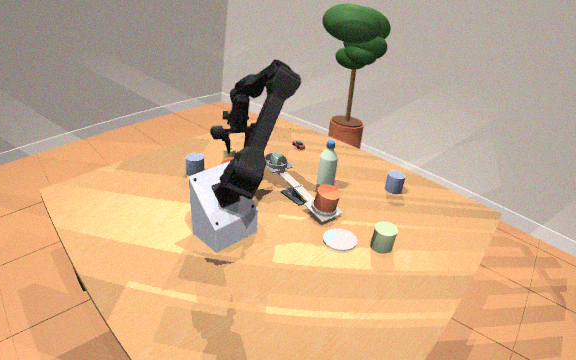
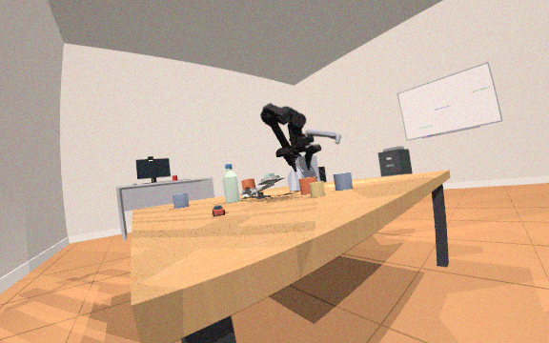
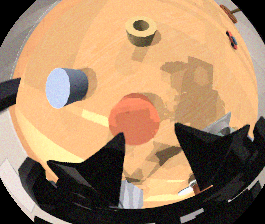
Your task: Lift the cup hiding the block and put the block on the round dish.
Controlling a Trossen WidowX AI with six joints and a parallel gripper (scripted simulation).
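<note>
Right now my gripper tip is 90 mm short of the pale green block, 110 mm to the left of it and 10 mm above it. The rest, counted from my gripper tip: pale green bottle: 210 mm ahead, 240 mm to the right, 20 mm above; red cup: 50 mm ahead, 380 mm to the right, 40 mm below; small balance: 80 mm ahead, 230 mm to the right, 70 mm below.
</note>
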